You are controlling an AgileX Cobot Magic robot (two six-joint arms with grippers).
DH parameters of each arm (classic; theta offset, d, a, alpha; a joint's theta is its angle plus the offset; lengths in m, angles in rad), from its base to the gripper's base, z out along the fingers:
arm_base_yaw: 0 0.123 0 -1.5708
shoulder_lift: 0.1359 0 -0.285 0
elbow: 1.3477 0 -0.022 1.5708
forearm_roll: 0 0.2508 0 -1.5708
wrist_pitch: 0 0 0.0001 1.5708
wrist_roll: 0 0.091 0 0
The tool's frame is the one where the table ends.
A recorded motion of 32 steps. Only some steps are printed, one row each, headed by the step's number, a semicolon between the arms.
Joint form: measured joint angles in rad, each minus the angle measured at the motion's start. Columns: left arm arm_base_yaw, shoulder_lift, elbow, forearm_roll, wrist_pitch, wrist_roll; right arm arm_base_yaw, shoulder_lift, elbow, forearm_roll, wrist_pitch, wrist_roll.
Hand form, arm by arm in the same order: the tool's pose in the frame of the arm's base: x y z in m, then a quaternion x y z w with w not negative. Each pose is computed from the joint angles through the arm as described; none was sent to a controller.
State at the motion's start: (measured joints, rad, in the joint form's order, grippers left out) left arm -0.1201 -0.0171 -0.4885 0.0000 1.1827 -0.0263; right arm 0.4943 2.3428 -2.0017 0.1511 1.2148 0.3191
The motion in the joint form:
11: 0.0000 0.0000 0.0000 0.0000 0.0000 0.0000; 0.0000 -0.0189 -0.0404 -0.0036 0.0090 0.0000
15: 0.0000 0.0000 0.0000 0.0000 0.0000 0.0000; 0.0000 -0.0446 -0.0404 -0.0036 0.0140 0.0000
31: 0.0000 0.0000 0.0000 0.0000 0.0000 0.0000; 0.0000 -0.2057 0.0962 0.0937 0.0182 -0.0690
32: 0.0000 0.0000 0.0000 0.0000 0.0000 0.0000; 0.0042 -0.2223 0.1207 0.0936 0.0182 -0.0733
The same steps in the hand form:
11: -0.0116 0.0014 0.2644 0.04136 0.88115 -0.03445 0.46976; 0.4214 0.2414 0.1866 -0.06736 0.99230 0.09523 0.04164
15: -0.0116 0.0014 0.2644 0.04136 0.88115 -0.03445 0.46976; 0.4194 0.2404 0.1990 -0.06838 0.99137 0.09957 0.05097
31: -0.0116 0.0014 0.2644 0.04136 0.88115 -0.03445 0.46976; 0.3891 0.2333 0.2395 -0.09139 0.98408 0.14529 0.04615
32: -0.0116 0.0014 0.2644 0.04136 0.88115 -0.03445 0.46976; 0.3842 0.2328 0.2404 -0.09516 0.98411 0.14372 0.04258

